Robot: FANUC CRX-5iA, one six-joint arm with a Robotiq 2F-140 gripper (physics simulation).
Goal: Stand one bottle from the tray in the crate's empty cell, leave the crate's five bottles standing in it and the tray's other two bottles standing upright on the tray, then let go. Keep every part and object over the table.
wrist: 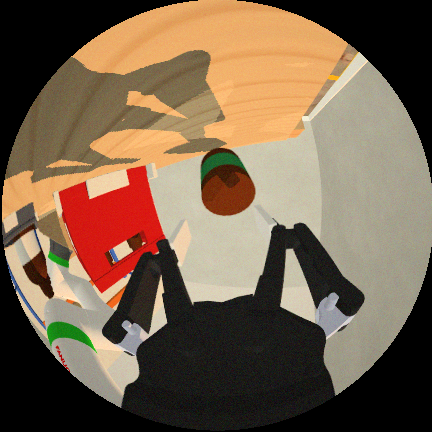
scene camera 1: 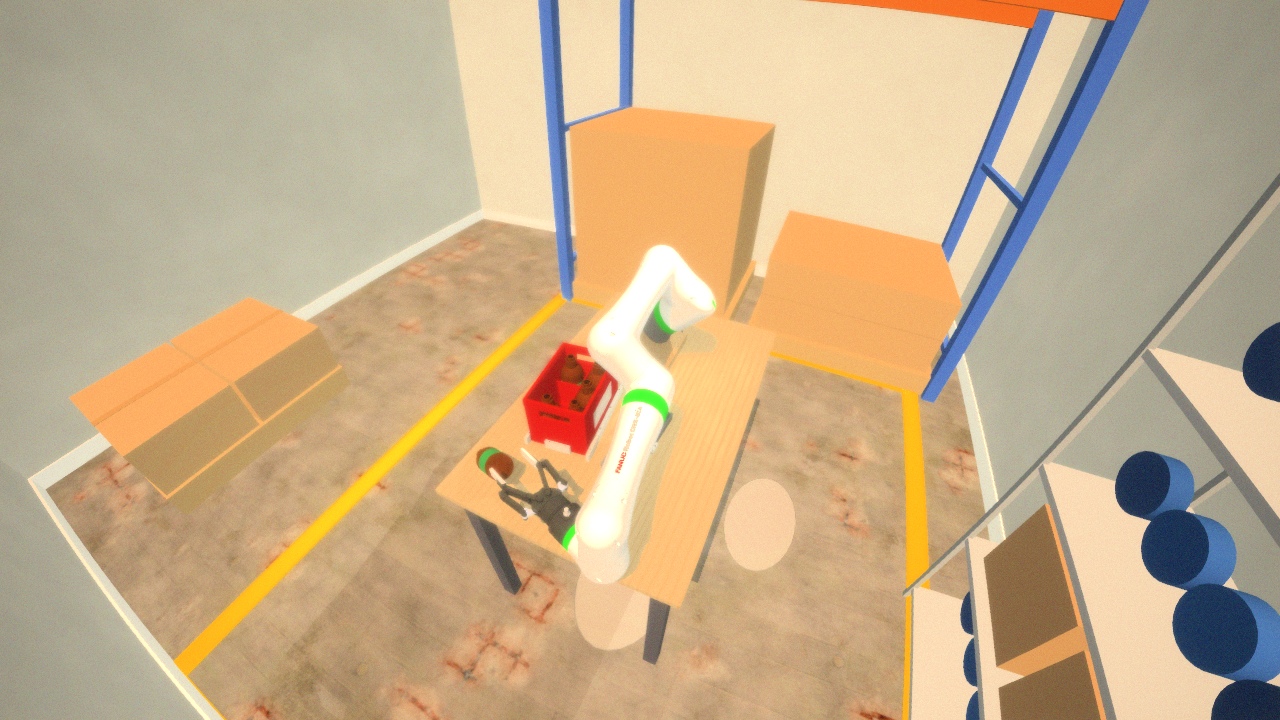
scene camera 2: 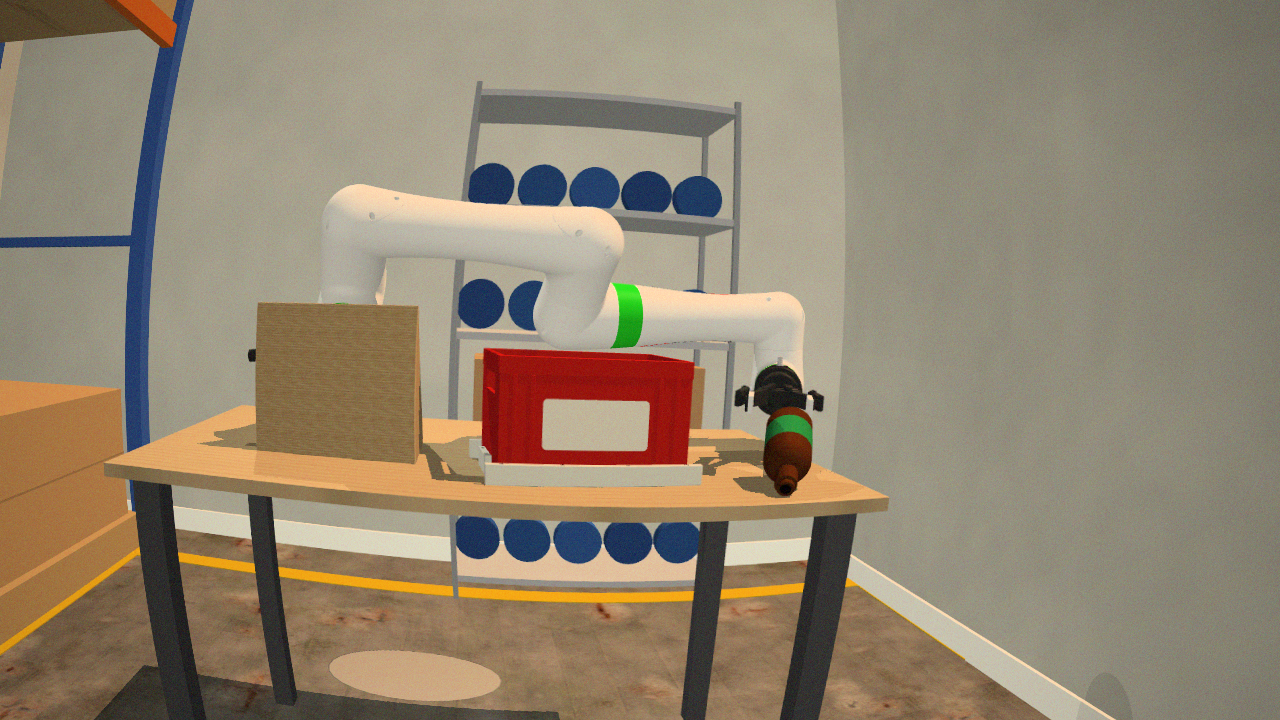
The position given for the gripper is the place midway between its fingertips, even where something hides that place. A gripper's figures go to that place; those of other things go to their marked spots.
Labels:
The gripper (scene camera 2: 780, 406) is 124 cm from the lens. A green-label bottle (scene camera 2: 787, 458) is 113 cm from the lens. A pale base strip (scene camera 2: 507, 474): 108 cm from the lens.

